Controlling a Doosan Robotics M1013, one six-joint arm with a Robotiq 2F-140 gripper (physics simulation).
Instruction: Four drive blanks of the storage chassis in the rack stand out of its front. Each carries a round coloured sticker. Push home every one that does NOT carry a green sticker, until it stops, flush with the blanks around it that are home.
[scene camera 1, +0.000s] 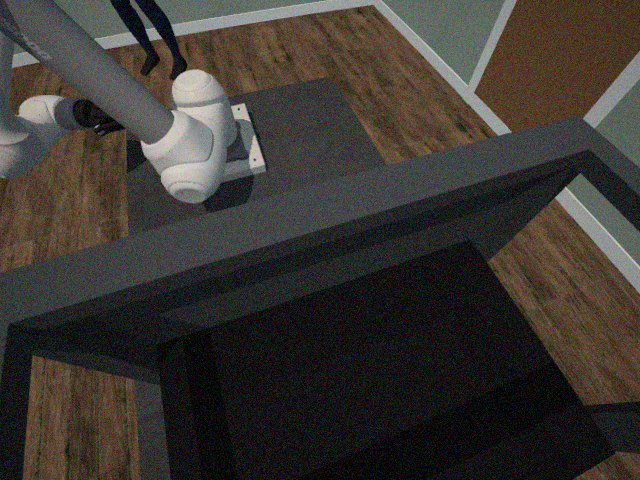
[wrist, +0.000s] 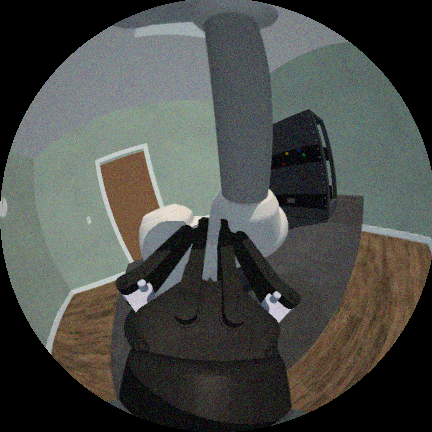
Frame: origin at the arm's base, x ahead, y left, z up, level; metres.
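Seen in the pictures: gripper, fingertip midpoint: (wrist: 214, 212).
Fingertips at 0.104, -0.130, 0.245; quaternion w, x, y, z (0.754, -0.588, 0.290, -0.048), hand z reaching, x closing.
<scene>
Pixels of each thing's middle, then the offset from my fingertips to it, as dx, dy, dz. "spot": a spot on its surface instead. Level surfaces: height alone.
- storage chassis at a spot on its surface: (wrist: 312, 153) spot: +0.607, +0.047, +0.095
- yellow sticker at the middle of its body: (wrist: 286, 152) +0.603, +0.199, +0.128
- blue sticker at the middle of its body: (wrist: 298, 149) +0.605, +0.122, +0.128
- green sticker at the middle of its body: (wrist: 303, 154) +0.606, +0.100, +0.099
- red sticker at a spot on its surface: (wrist: 284, 164) spot: +0.601, +0.229, +0.065
- dark mat at its surface level: dz -0.284
The rack (scene camera 1: 320, 198) (wrist: 295, 129) is dark grey; its top frame crosses the scene view, and its front shows small at the right in the wrist view. There the storage chassis (wrist: 312, 153) carries a yellow sticker (wrist: 286, 153), a blue sticker (wrist: 299, 150), a green sticker (wrist: 304, 155) and a red sticker (wrist: 284, 164). How far each blank stands out is too small to tell. My gripper (scene camera 1: 107, 124) (wrist: 214, 212) is shut and empty, well away from the rack's front. In the scene view the arm partly hides it, and the blanks do not show.
The arm's grey link (wrist: 242, 110) hides part of the rack's left side in the wrist view. The white arm base plate (scene camera 1: 255, 155) stands on a dark mat (scene camera 1: 310, 118). A person's dark legs (scene camera 1: 149, 25) show at the back. A brown door (scene camera 1: 553, 62) (wrist: 127, 195) is in the wall.
</scene>
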